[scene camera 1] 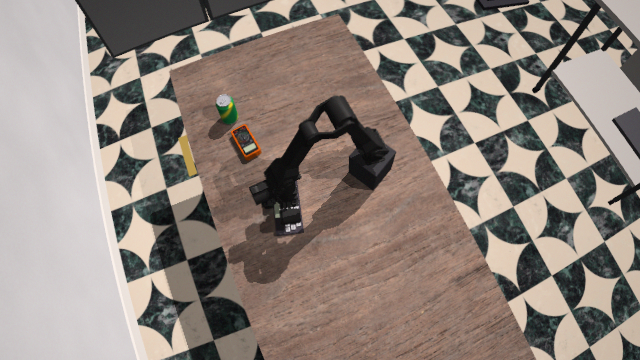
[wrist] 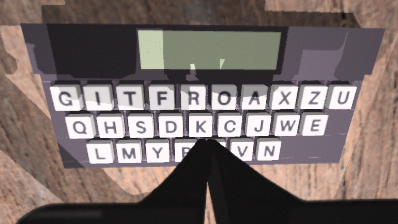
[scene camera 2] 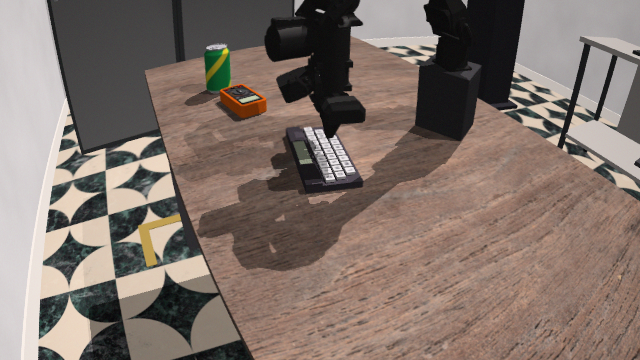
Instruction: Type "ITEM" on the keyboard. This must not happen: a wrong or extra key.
Labels:
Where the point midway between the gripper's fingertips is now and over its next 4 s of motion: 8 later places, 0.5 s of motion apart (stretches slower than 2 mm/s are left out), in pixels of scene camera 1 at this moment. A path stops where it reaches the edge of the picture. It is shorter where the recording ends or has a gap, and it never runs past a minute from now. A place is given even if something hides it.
The gripper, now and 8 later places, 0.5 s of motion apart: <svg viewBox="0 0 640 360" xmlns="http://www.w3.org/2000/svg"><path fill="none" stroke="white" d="M290 203L288 196L289 186L297 192L300 211L287 220L286 222L287 224L286 223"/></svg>

